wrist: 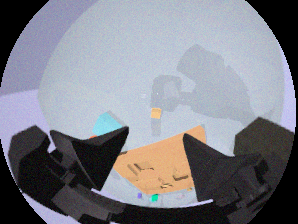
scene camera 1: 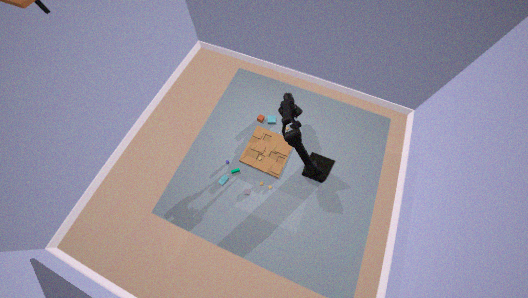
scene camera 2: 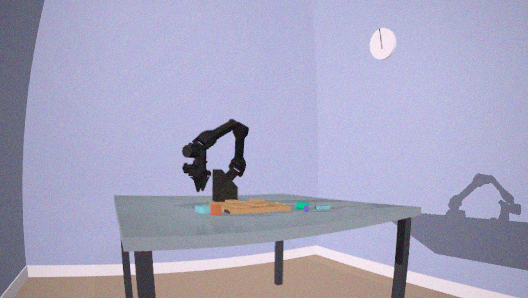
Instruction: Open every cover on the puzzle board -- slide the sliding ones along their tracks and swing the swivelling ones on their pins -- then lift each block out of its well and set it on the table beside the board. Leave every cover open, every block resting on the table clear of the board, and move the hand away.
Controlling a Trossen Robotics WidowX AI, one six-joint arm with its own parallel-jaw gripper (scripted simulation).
Scene:
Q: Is my gripper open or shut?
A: Open.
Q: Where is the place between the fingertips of my gripper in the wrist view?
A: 156,133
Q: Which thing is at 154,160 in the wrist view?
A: A puzzle board.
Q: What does my gripper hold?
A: Nothing.

